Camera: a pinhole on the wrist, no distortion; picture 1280 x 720 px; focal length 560.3 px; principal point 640.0 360.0 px. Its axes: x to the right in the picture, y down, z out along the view. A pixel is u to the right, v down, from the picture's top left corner.
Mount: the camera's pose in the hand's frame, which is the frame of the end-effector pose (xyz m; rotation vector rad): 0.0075 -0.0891 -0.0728 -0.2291 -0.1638 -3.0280
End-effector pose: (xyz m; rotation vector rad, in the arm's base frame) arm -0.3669 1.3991 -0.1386 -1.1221 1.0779 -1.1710
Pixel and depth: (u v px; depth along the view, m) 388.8 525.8 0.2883
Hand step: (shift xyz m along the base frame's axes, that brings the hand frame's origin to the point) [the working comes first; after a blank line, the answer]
In the camera's frame: -0.1293 0.0853 0.2883

0.1970 -0.1751 0.1451
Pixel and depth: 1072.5 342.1 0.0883
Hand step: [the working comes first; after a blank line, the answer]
In the camera's frame: 0.0682 -0.0028 0.0883

0.0098 0.0446 0.0867
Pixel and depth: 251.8 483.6 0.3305
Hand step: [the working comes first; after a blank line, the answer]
In the camera's frame: -0.2290 0.0729 0.3305

0.2336 -0.2742 0.1180
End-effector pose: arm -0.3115 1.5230 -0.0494 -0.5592 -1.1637 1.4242
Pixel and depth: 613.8 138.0 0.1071
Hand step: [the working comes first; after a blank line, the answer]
In the camera's frame: -0.0050 -0.0424 0.1071

-0.0132 0.0076 0.0474
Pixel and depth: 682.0 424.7 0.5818
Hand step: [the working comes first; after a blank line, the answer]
In the camera's frame: 0.0436 0.0672 0.5818

-0.4100 -0.1308 0.2986
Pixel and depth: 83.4 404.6 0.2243
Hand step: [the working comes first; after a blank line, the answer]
In the camera's frame: -0.2228 0.0179 0.2243

-0.1309 0.1964 0.1710
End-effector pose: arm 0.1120 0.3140 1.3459 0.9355 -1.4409 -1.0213
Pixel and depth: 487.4 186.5 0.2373
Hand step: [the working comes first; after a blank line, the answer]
In the camera's frame: -0.0646 -0.0735 0.2373

-0.1527 -0.0728 0.0402
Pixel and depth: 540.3 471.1 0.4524
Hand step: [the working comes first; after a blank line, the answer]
In the camera's frame: -0.0805 0.0897 0.4524

-0.3817 -0.1552 -0.0777
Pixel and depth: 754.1 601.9 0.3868
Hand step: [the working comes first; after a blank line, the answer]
In the camera's frame: 0.0788 0.1670 0.3868

-0.3320 -0.0412 -0.2198
